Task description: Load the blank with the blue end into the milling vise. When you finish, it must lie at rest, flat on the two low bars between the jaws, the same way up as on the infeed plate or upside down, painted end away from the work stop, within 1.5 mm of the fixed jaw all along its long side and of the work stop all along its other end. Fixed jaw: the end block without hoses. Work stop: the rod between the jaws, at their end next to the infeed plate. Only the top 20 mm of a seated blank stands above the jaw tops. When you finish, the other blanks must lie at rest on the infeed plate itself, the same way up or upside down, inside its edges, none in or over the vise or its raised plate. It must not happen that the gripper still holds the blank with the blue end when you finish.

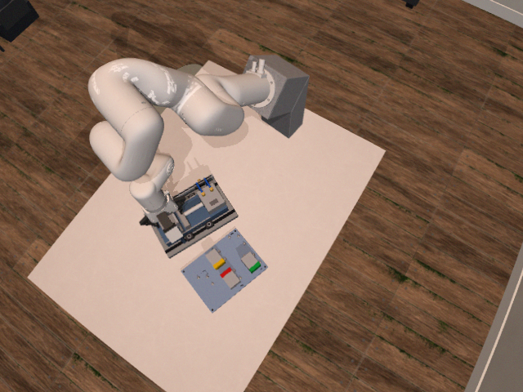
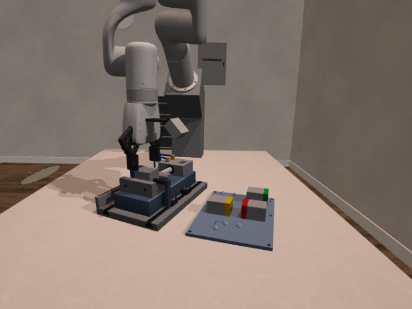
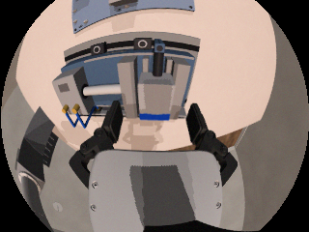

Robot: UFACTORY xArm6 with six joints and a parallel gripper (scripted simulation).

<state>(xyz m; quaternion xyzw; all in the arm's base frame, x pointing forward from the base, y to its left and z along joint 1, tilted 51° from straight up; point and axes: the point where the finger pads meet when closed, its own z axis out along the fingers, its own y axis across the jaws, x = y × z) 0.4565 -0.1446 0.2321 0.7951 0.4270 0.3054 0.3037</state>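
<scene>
Now: hand 40 mm above the blue-ended blank. From my hand the other things lie so: fixed jaw (20 mm ahead, 20 mm to the right, 60 mm below); work stop post (50 mm ahead, 50 mm to the left, 80 mm below); vise (50 mm behind, 50 mm to the left, 100 mm below).
</scene>
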